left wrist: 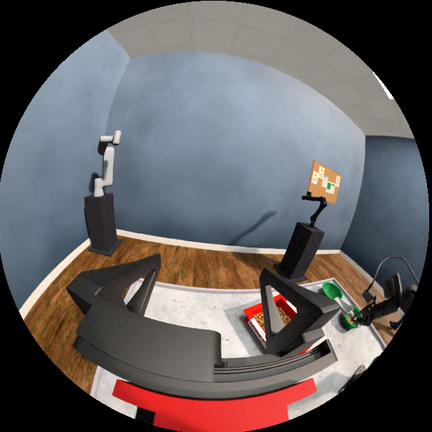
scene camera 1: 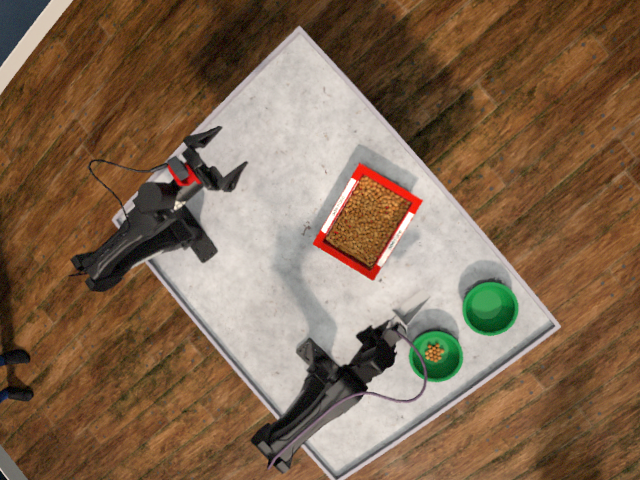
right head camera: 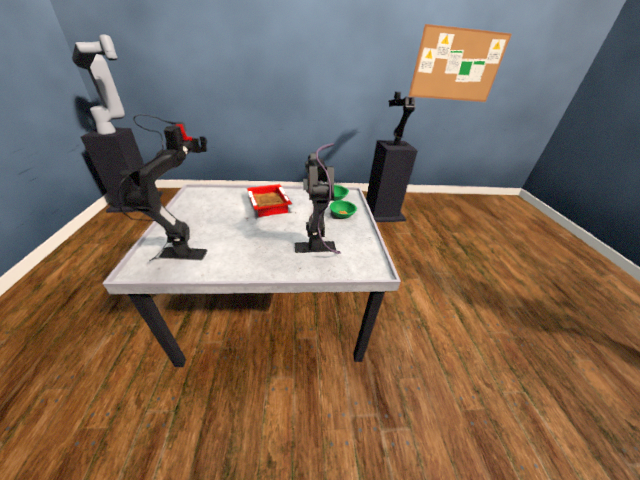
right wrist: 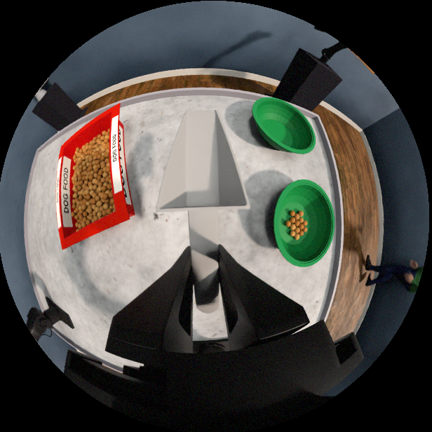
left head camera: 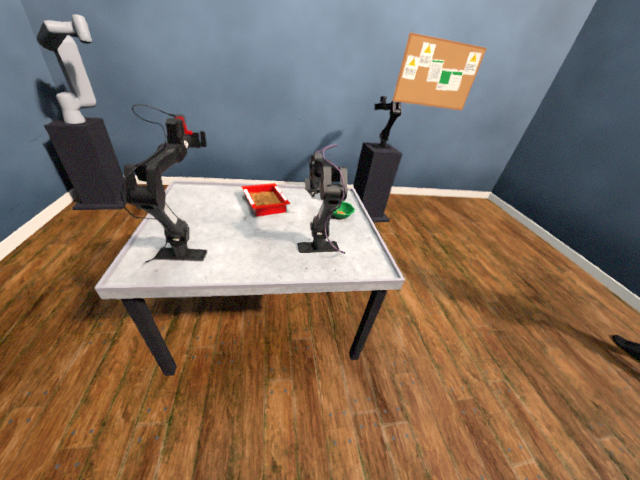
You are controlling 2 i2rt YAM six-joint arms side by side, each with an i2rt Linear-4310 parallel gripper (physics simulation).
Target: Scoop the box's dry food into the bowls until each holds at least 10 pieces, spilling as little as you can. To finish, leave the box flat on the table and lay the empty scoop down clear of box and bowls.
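Frame: origin at the left arm's base, x back, y right, z up, level; centimetres.
Where they show: left gripper, between the fingertips: (scene camera 1: 234, 143) (right head camera: 196, 139) (left head camera: 194, 133); right gripper, between the fingertips: (scene camera 1: 390, 323) (left head camera: 311, 193); left arm's base, origin of its link: (scene camera 1: 194, 233) (right head camera: 184, 254) (left head camera: 182, 255); right arm's base, origin of its link: (scene camera 1: 324, 365) (right head camera: 315, 247) (left head camera: 318, 247).
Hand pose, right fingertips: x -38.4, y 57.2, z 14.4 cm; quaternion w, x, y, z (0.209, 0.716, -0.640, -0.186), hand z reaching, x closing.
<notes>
Each offset is from my right fingertips to the top centre of the thing. "pt": to the spot under its first point. Level surfaces: height alone.
The red box @(dx -10.6, dy -25.8, dz -12.8 cm) (scene camera 1: 368, 222) (right wrist: 95, 177) of brown dry food lies flat on the table. The near green bowl @(dx -3.3, dy +18.6, dz -9.1 cm) (scene camera 1: 435, 369) (right wrist: 317, 225) holds a small cluster of pieces. The far green bowl @(dx -24.6, dy +15.4, dz -9.1 cm) (scene camera 1: 490, 307) (right wrist: 283, 126) is empty. My right gripper (right wrist: 204, 250) is shut on the handle of the light grey scoop @(dx -3.9, dy -0.4, dz +1.7 cm) (right wrist: 202, 160) (scene camera 1: 410, 307). The scoop is empty and hangs above the table between the box and the bowls. My left gripper (scene camera 1: 233, 144) (left wrist: 211, 268) is open and empty, raised at the left side of the table, away from the box.
The right arm's purple cable @(pt dx +2.6, dy +21.5, dz -11.0 cm) (scene camera 1: 424, 372) loops over the edge of the near bowl in scene camera 1. A raised rim @(pt dx +6.3, dy +35.4, dz -12.7 cm) (scene camera 1: 439, 410) runs around the table @(dz -14.3 cm) (scene camera 1: 248, 289). Two dark pedestals (left head camera: 85, 165) (left head camera: 377, 175) with other robot arms stand behind the table.
</notes>
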